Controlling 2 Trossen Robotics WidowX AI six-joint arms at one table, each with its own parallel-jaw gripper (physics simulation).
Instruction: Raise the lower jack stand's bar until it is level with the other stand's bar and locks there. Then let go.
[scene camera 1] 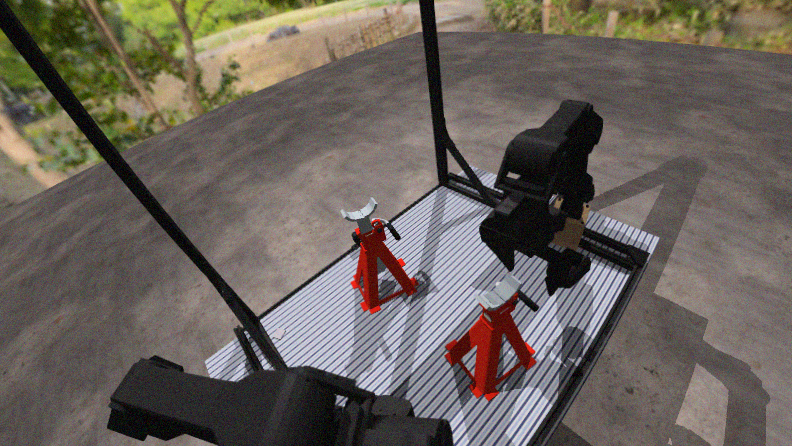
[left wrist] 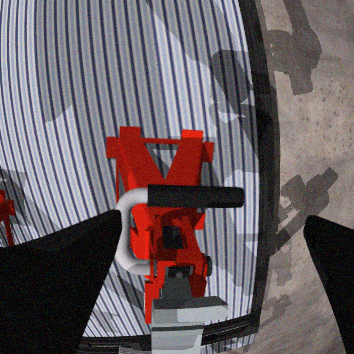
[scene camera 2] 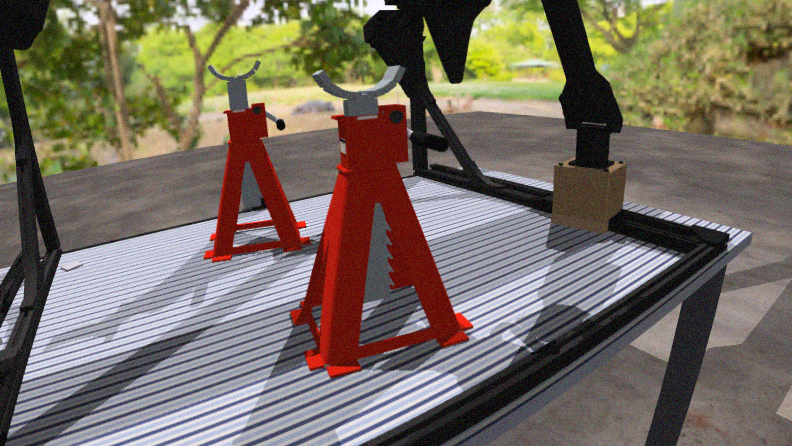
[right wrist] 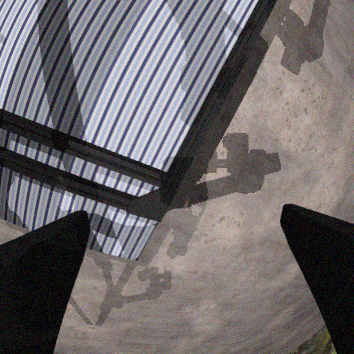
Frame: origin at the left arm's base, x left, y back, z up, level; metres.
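Seen in the pictures: left gripper, fingertip midpoint: [scene camera 1: 530, 281] [left wrist: 218, 224] [scene camera 2: 432, 91]; right gripper, fingertip midpoint: [right wrist: 187, 219]; left arm's base, link origin: [scene camera 1: 570, 210] [scene camera 2: 591, 164].
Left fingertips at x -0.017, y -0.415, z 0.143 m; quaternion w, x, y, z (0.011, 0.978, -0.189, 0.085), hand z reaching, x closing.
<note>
Offsets run from my left fingertips to a thing's top centre. "pt": to the spot under its first point. Level surfaces: height alone.
The lower jack stand [scene camera 1: 486, 354] [scene camera 2: 354, 221] [left wrist: 187, 155] stands upright, nearer in scene camera 2. Its grey saddle @[dx -0.042, dy -0.059, dz +0.027 m] [scene camera 1: 498, 293] [left wrist: 190, 314] sits close above the red collar. Its black handle grip [scene camera 1: 526, 300] [scene camera 2: 429, 140] [left wrist: 195, 196] sticks out from the side. The other stand [scene camera 1: 370, 277] [scene camera 2: 243, 130] [left wrist: 6, 207] is farther back; more of its grey bar @[pt dx -0.393, dy -0.013, dz +0.007 m] [scene camera 2: 238, 94] shows above the collar. My left gripper [scene camera 1: 530, 279] [left wrist: 218, 224] is open above the lower stand's handle side, empty, fingertips either side of the grip in the left wrist view. My right gripper [right wrist: 187, 219] is open and empty.
The striped table @[dz -0.248 m] [scene camera 1: 326, 310] [scene camera 2: 138, 310] has black frame rails at its edges. Black uprights [scene camera 1: 435, 110] rise at its far side. A wooden block [scene camera 1: 569, 232] [scene camera 2: 587, 193] carries the left arm. The right arm [scene camera 1: 277, 409] shows at the bottom of scene camera 1.
</note>
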